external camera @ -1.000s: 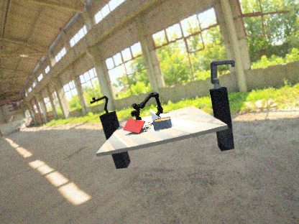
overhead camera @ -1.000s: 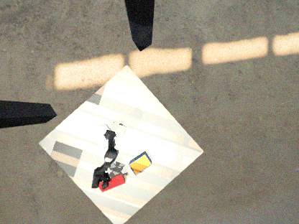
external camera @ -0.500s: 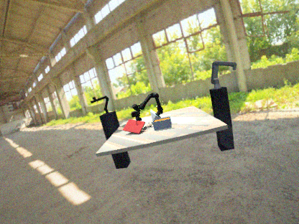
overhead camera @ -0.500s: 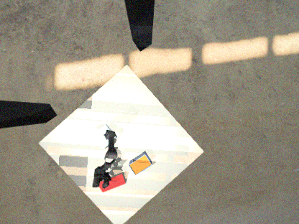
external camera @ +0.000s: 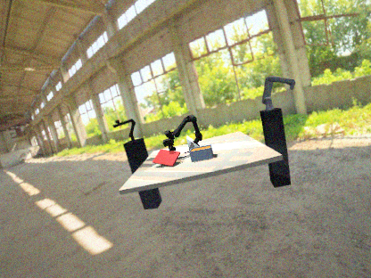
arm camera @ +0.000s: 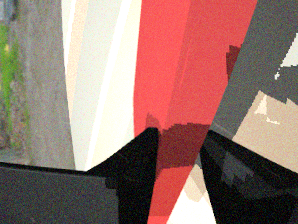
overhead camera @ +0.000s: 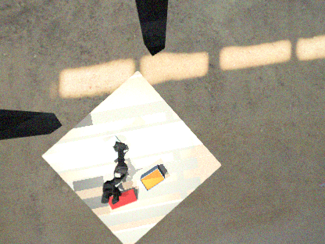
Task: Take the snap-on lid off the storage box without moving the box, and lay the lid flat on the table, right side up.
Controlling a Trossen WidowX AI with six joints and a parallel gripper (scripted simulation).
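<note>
Now: gripper tip 6 cm short of the red lid, 3 cm to the left of it and 3 cm above it. From my gripper tip the other things lie so: storage box (32 cm to the left, 6 cm below, 5 cm ahead).
</note>
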